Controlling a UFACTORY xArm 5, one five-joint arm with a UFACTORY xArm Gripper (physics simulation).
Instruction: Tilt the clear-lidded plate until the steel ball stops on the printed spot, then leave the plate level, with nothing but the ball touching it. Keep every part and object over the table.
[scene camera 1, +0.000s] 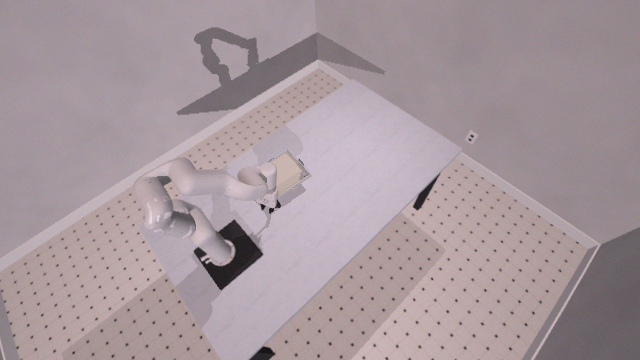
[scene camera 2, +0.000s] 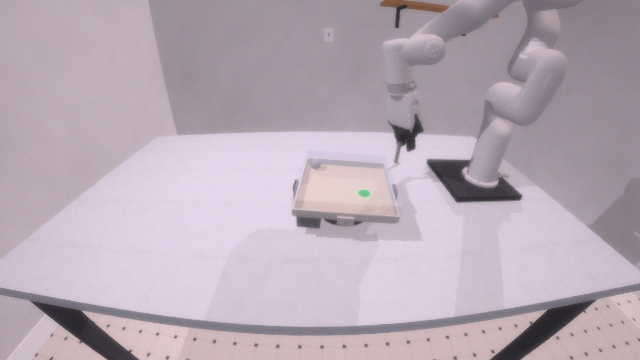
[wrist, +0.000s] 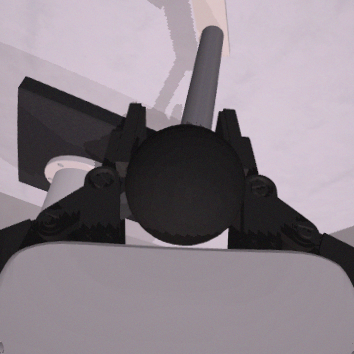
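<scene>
The clear-lidded plate (scene camera 1: 289, 167) (scene camera 2: 320, 215) has a beige floor and grey walls. In scene camera 2 its front wall slopes slightly down to the right. The steel ball (scene camera 2: 315, 163) lies in its far left corner, apart from the green printed spot (scene camera 2: 364, 193) at right of centre. The arm hides the spot in scene camera 1. A black ball knob (wrist: 185, 185) tops a grey stem (scene camera 2: 398, 152) (wrist: 202, 80) beside the plate's arm side. My gripper (scene camera 1: 270, 206) (scene camera 2: 406, 140) (wrist: 180, 129) is shut on the knob, a finger on each side; the stem leans.
The arm's black base plate (scene camera 1: 250, 250) (scene camera 2: 480, 192) (wrist: 60, 130) is on the table (scene camera 1: 350, 150) (scene camera 2: 150, 210), to the right of the plate in scene camera 2. A dark block (scene camera 2: 308, 222) shows under the plate's front left. A wall shelf (scene camera 2: 422, 6) is behind the arm.
</scene>
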